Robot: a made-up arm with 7 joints.
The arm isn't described. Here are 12 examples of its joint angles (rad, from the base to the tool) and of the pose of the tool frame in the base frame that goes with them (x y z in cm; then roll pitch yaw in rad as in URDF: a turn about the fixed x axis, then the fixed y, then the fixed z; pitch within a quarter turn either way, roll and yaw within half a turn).
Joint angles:
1: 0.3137 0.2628 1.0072 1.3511 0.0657 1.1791 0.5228
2: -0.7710 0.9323 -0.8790 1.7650 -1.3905 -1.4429 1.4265
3: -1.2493 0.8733 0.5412 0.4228 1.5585 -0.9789 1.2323
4: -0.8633 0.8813 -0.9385 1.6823 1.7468 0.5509 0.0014
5: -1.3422 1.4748 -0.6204 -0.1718 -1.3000 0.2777 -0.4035
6: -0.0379 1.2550 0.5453 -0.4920 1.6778 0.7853 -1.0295
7: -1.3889 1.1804 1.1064 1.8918 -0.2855 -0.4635 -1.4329
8: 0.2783 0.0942 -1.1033 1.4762 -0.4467 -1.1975 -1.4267
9: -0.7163 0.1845 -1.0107 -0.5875 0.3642 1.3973 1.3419
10: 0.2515 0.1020 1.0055 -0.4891 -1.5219 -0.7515 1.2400
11: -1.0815 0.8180 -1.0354 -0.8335 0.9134 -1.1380 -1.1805
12: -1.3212 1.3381 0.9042 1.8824 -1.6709 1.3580 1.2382
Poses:
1: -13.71 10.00 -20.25 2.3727 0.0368 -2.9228
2: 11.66 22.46 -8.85 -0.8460 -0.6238 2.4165
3: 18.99 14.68 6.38 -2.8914 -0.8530 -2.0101
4: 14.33 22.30 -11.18 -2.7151 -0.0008 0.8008
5: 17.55 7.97 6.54 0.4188 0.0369 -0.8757
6: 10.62 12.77 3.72 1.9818 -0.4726 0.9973
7: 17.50 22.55 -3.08 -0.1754 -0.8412 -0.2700
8: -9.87 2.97 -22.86 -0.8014 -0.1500 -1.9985
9: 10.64 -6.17 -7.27 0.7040 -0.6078 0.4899
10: 0.22 16.29 -7.58 -1.3450 0.6450 1.8808
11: 7.49 -1.29 -4.03 3.1124 1.1492 -1.2765
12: 15.43 21.79 -1.17 -2.1154 0.7796 -0.8143
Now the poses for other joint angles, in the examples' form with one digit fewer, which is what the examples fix.
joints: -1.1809 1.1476 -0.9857 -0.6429 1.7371 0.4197 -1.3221
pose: 13.7 0.5 -0.2 2.697 -0.080 0.077
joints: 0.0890 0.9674 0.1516 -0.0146 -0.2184 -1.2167 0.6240
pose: 10.1 14.0 -7.5 0.465 -1.070 -0.147
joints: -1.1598 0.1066 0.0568 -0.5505 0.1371 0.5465 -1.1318
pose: 15.6 0.6 5.4 0.887 -0.208 -1.330
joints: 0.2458 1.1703 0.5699 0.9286 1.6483 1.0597 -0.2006
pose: 1.5 27.2 -4.1 2.717 -0.748 1.644
